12 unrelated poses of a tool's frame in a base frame.
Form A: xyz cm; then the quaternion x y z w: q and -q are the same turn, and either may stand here.
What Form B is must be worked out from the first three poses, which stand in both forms.
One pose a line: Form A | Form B
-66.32, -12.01, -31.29, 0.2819, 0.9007, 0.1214, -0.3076 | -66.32, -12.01, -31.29, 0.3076, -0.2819, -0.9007, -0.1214
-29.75, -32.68, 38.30, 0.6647, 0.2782, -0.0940, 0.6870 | -29.75, -32.68, 38.30, 0.6870, 0.6647, 0.2782, -0.0940
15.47, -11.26, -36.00, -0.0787, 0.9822, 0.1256, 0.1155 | 15.47, -11.26, -36.00, 0.1155, -0.0787, 0.9822, 0.1256
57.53, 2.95, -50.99, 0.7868, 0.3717, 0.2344, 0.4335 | 57.53, 2.95, -50.99, 0.4335, 0.7868, 0.3717, 0.2344
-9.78, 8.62, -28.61, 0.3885, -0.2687, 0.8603, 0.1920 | -9.78, 8.62, -28.61, 0.1920, 0.3885, -0.2687, 0.8603
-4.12, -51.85, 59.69, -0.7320, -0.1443, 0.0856, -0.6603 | -4.12, -51.85, 59.69, 0.6603, 0.7320, 0.1443, -0.0856
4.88, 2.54, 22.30, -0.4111, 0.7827, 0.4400, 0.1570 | 4.88, 2.54, 22.30, 0.1570, -0.4111, 0.7827, 0.4400
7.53, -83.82, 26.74, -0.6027, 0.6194, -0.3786, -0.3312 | 7.53, -83.82, 26.74, 0.3312, 0.6027, -0.6194, 0.3786
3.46, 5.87, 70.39, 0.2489, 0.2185, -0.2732, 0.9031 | 3.46, 5.87, 70.39, 0.9031, 0.2489, 0.2185, -0.2732
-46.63, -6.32, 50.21, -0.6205, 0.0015, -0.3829, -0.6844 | -46.63, -6.32, 50.21, 0.6844, 0.6205, -0.0015, 0.3829
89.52, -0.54, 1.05, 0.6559, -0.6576, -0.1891, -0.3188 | 89.52, -0.54, 1.05, 0.3188, -0.6559, 0.6576, 0.1891
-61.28, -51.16, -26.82, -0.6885, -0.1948, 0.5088, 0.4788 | -61.28, -51.16, -26.82, 0.4788, -0.6885, -0.1948, 0.5088
